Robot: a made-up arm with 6 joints.
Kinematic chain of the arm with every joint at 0, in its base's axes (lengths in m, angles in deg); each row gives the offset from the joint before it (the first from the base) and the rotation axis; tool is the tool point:
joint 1: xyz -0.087 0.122 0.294 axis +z
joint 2: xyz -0.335 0.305 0 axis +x
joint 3: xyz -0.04 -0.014 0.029 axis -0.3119 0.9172 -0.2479
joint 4: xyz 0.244 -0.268 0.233 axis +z
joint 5: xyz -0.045 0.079 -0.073 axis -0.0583 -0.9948 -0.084
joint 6: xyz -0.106 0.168 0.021 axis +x
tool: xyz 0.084 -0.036 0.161
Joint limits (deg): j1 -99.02..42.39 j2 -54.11..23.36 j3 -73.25..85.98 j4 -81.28..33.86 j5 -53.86..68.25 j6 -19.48..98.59
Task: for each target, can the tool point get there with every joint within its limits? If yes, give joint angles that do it. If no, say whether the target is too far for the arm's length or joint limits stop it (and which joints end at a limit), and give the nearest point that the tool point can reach.
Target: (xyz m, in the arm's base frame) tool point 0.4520 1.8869 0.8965
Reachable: no: too far | nearest point 0.1445 0.8801 0.7321 | short by 1.066 m
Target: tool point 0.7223 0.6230 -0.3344
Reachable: no: joint limits stop it (at a limit: joint 2, joint 3, joint 5, joint 6) | nearest point 0.1900 0.2935 -0.0060 | short by 0.707 m
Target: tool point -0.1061 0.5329 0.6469
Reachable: yes | joints -61.08 -24.73 -40.66 19.22 12.37 51.71
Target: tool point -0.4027 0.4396 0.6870
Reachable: yes | joints 4.03 -37.35 -25.98 12.05 -14.64 44.00
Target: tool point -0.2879 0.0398 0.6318
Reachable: yes | joints 27.54 16.86 -31.47 -60.38 7.75 37.60
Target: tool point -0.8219 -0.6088 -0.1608
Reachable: no: joint limits stop it (at a limit: joint 1, joint 2, joint 3, joint 4, joint 6) | nearest point -0.5348 -0.2318 0.2444 | short by 0.623 m
